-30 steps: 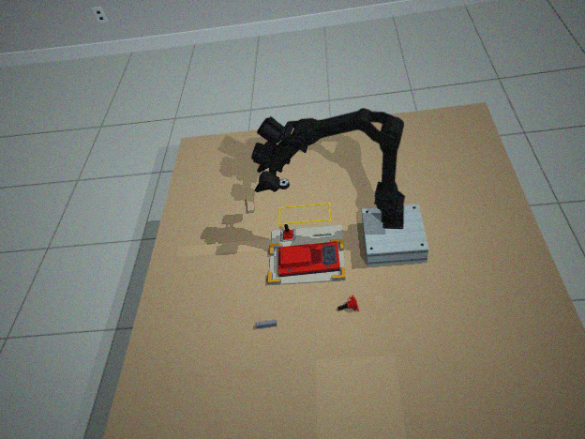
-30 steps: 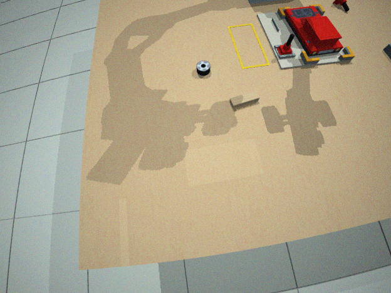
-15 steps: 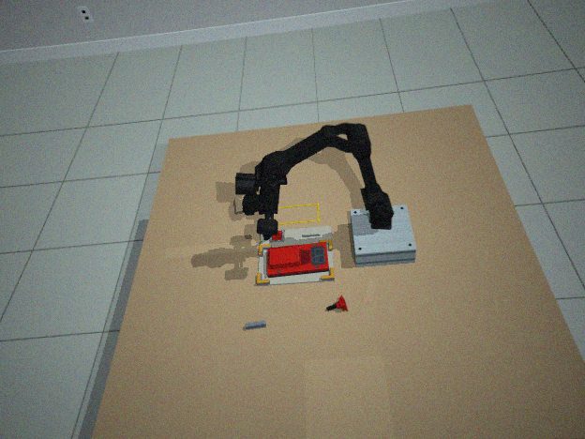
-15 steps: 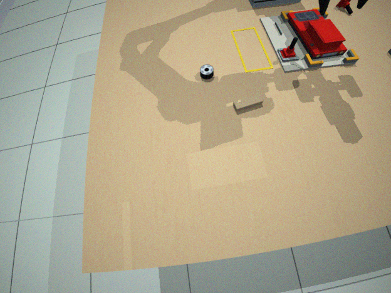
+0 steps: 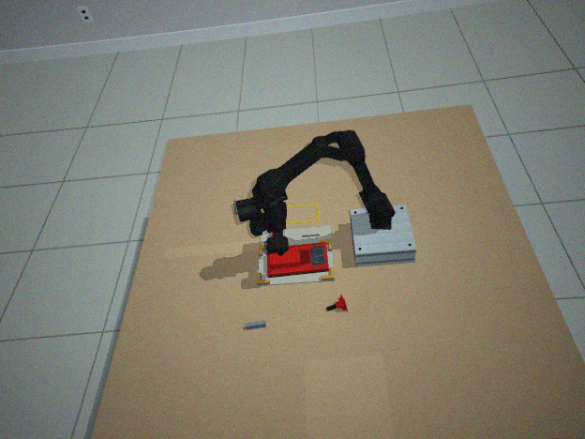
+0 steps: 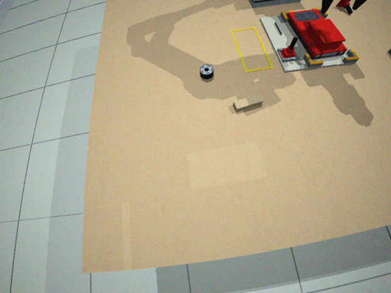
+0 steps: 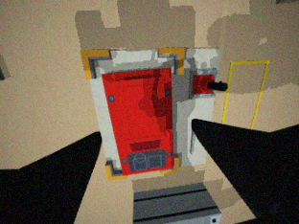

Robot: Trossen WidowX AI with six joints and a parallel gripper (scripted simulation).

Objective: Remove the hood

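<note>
Right now the hood is 70 mm below my gripper tip. Also, from my gripper tip: tan block 250 mm to the right, 220 mm ahead, 100 mm below; then black wheel 350 mm to the right, 110 mm ahead, 100 mm below.
</note>
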